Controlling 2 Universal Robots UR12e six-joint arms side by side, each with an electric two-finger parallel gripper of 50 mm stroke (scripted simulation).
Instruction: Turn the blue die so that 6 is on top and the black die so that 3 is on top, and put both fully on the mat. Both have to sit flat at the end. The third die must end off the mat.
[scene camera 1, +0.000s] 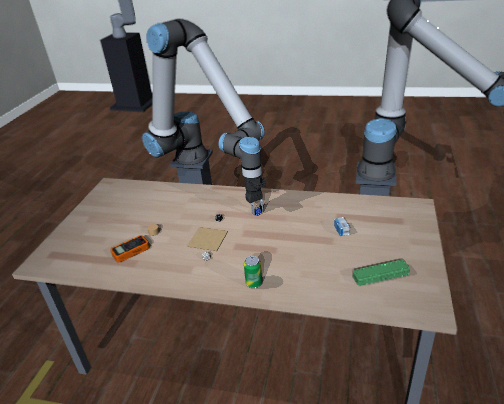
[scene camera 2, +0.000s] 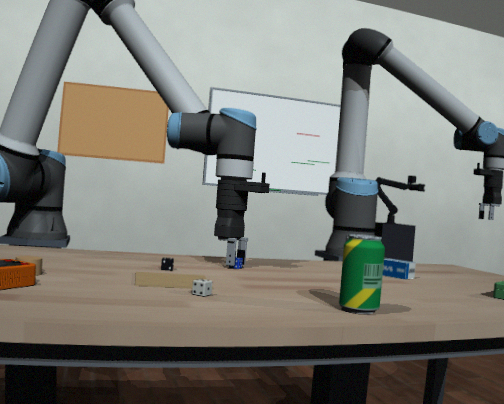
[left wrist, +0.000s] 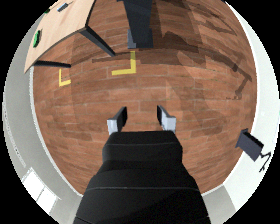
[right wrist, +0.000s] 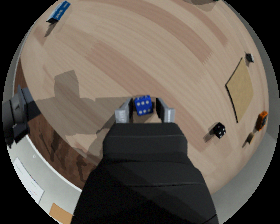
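Note:
Scene camera 1: green block (scene camera 1: 372, 274). Scene camera 2: my right gripper (scene camera 2: 235, 264), tan mat (scene camera 2: 147, 279). Left wrist view: my left gripper (left wrist: 142, 112). Tan mat out of frame in the left wrist view. Right wrist view: my right gripper (right wrist: 144, 104), tan mat (right wrist: 239, 85). Green block out of frame in the right wrist view.

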